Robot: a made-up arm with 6 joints. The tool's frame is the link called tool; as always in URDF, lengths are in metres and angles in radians. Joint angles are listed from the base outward. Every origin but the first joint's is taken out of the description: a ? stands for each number. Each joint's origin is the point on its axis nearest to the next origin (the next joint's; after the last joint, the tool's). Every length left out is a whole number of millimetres.
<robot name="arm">
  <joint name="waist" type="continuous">
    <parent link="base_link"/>
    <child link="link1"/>
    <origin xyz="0.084 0 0.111" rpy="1.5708 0 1.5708"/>
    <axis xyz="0 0 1"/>
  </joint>
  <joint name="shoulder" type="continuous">
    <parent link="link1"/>
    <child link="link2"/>
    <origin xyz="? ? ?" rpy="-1.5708 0 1.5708"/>
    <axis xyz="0 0 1"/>
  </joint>
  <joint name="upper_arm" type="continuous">
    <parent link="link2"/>
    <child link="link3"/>
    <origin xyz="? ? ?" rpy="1.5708 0 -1.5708"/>
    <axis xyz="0 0 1"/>
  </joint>
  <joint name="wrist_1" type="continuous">
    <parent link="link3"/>
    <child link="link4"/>
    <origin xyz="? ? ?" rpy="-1.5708 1.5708 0"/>
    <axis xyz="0 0 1"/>
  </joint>
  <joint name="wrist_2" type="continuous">
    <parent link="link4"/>
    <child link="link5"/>
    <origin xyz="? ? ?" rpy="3.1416 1.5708 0"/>
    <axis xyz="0 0 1"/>
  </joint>
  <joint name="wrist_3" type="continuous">
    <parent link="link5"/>
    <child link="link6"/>
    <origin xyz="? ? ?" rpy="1.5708 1.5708 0"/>
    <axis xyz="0 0 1"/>
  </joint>
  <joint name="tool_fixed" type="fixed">
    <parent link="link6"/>
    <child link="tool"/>
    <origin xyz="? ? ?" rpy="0 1.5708 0"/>
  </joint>
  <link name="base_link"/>
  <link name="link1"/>
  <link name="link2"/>
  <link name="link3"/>
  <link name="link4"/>
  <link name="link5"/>
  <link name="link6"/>
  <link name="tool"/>
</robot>
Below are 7 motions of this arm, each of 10 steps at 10 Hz.
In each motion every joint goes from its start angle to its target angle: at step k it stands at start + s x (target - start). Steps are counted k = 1, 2, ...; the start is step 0. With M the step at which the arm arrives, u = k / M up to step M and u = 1 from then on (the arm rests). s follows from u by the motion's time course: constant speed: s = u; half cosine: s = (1 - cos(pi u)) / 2; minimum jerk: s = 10 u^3 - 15 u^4 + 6 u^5.
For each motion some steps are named. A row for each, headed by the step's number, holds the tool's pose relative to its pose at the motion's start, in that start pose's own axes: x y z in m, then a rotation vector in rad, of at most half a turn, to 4 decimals.
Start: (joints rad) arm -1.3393 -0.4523 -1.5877 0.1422 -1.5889 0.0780
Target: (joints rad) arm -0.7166 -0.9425 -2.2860 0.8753 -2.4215 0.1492
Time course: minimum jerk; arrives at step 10
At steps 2, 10:
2: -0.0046 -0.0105 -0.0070 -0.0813 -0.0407 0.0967
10: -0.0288 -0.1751 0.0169 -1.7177 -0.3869 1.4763

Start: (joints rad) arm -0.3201 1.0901 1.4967 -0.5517 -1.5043 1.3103
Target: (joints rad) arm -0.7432 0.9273 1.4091 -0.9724 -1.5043 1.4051
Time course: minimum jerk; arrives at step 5
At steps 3, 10:
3: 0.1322 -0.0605 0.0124 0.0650 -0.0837 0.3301
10: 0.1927 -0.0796 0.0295 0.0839 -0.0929 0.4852

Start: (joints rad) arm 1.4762 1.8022 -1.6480 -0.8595 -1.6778 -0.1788
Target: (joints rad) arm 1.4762 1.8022 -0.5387 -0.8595 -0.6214 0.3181
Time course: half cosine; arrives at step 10
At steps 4, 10:
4: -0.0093 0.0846 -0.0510 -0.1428 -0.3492 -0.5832
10: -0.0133 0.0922 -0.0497 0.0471 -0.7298 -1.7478

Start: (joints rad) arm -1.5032 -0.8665 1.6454 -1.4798 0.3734 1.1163
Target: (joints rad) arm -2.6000 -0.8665 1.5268 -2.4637 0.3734 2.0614
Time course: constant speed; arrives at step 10
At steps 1, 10:
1: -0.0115 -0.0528 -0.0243 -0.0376 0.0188 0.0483
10: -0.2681 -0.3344 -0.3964 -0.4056 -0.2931 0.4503

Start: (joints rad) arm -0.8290 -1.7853 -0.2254 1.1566 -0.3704 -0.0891
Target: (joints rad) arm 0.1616 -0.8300 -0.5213 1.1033 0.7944 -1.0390
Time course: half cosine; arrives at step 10
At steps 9, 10:
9: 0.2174 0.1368 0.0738 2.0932 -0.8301 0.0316
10: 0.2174 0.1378 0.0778 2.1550 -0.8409 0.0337

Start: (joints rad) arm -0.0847 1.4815 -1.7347 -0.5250 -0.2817 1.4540
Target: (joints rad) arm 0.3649 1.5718 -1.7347 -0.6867 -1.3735 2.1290
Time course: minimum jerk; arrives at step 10
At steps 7, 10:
7: -0.1171 0.0241 -0.1714 -0.3553 -0.5497 -0.0968
10: -0.1306 0.0358 -0.2111 -0.4113 -0.6457 -0.1756

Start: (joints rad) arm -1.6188 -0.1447 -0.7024 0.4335 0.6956 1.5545
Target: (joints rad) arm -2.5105 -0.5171 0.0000 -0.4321 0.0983 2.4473
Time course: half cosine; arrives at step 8
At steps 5, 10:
5: -0.0122 0.1717 -0.4988 -1.5428 0.0278 0.7657
10: -0.0687 -0.0184 -0.6794 -1.9739 0.1124 1.2419

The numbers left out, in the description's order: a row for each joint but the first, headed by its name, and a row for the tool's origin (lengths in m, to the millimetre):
shoulder: -0.373 -0.095 0
upper_arm: -0.16 -0.089 0
wrist_1: 0.07 -0.009 0
wrist_2: 0.047 -0.366 0
wrist_3: 0.194 -0.137 0
tool: 0.097 0.01 0

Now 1 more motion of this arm.
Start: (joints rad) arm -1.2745 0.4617 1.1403 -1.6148 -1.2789 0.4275
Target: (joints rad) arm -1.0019 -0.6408 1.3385 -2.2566 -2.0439 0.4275
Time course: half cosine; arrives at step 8
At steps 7, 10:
7: -0.4312 0.1049 -0.4329 1.1005 -0.4163 -0.4082
10: -0.4428 0.1271 -0.4402 1.1246 -0.4468 -0.4404

